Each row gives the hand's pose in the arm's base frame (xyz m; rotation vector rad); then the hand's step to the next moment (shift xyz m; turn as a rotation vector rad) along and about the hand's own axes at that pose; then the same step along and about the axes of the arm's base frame.
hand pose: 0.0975 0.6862 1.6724 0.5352 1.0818 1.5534
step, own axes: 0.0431 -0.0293 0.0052 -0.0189 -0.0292 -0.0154
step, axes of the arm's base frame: 0.0072 0.0412 -0.0315 0.0082 -0.0241 -0.0283
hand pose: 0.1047 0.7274 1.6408 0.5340 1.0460 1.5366
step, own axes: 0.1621 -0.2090 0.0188 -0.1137 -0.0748 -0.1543
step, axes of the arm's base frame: 0.0872 0.1507 -0.2000 -0.0548 -0.1606 -0.1164
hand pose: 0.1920 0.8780 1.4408 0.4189 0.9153 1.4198
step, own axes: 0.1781 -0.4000 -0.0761 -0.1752 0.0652 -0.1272
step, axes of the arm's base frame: 0.1875 0.0877 -0.3933 -0.1202 -0.1903 0.0213
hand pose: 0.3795 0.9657 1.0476 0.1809 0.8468 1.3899
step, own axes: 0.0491 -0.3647 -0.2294 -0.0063 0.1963 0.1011
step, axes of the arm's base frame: 0.1427 -0.1172 -0.3923 -0.0917 0.0734 0.1871
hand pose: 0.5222 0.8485 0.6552 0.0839 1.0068 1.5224
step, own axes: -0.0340 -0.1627 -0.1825 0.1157 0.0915 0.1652
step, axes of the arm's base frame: 0.0285 -0.1461 -0.1969 -0.0039 0.1963 0.1025
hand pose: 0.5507 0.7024 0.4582 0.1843 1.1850 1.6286
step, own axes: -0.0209 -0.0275 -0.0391 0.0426 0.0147 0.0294
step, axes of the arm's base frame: 0.0020 -0.0416 -0.0314 -0.0090 0.0525 0.0078
